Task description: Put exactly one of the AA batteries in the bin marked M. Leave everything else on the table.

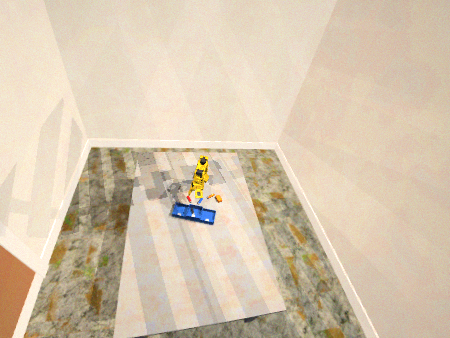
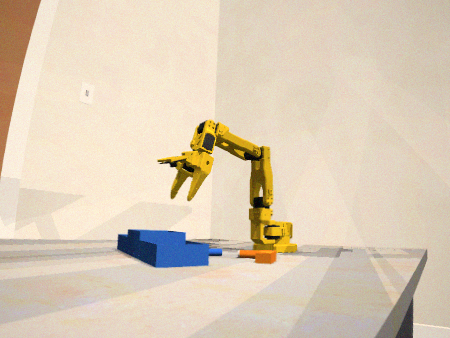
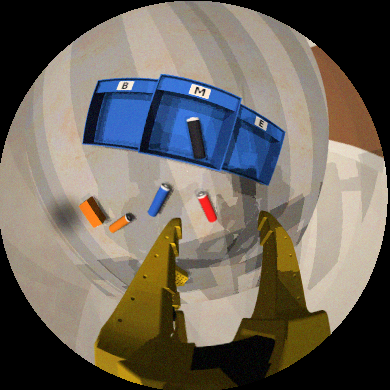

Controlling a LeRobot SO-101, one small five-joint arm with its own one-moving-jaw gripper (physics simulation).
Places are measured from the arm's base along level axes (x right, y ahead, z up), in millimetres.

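Pixels of known places: hand at its tool point: (image 2: 188, 198) (image 3: 180, 225).
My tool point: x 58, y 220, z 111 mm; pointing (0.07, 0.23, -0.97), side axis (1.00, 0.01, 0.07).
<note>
Ahead of a thing's pixels: the offset from my tool point to its top centre. "pt": to the spot under its first point. Level surfaces: height alone.
A black battery @(dz -90, dx +24, dy +47 mm) (image 3: 196, 139) with a pale end lies inside the middle bin marked M @(dz -65, dx +16, dy +64 mm) (image 3: 200, 90) of the blue three-bin tray (image 1: 180, 214) (image 2: 181, 255). A blue battery @(dz -97, dx -30, dy -33 mm) (image 3: 159, 200) (image 1: 200, 201) (image 2: 215, 252), a red battery @(dz -97, dx +39, dy -51 mm) (image 3: 207, 207) (image 1: 189, 199) and an orange battery @(dz -97, dx -104, dy -69 mm) (image 3: 120, 223) (image 1: 211, 196) (image 2: 246, 253) lie on the table on the arm's side of the tray. My gripper (image 3: 219, 217) (image 2: 181, 198) is open and empty, with a wide gap between its jaws. It hangs well above the table, on the arm's side of the tray.
An orange block @(dz -94, dx -153, dy -46 mm) (image 3: 92, 212) (image 1: 218, 198) (image 2: 266, 257) lies beside the orange battery. Bin B @(pt dz -104, dx -63, dy +84 mm) (image 3: 124, 117) and bin E @(pt dz -104, dx +107, dy +31 mm) (image 3: 252, 150) flank bin M. The table @(dz -111 mm) (image 1: 200, 280) (image 2: 100, 295) bears the arm's base and the tray.
</note>
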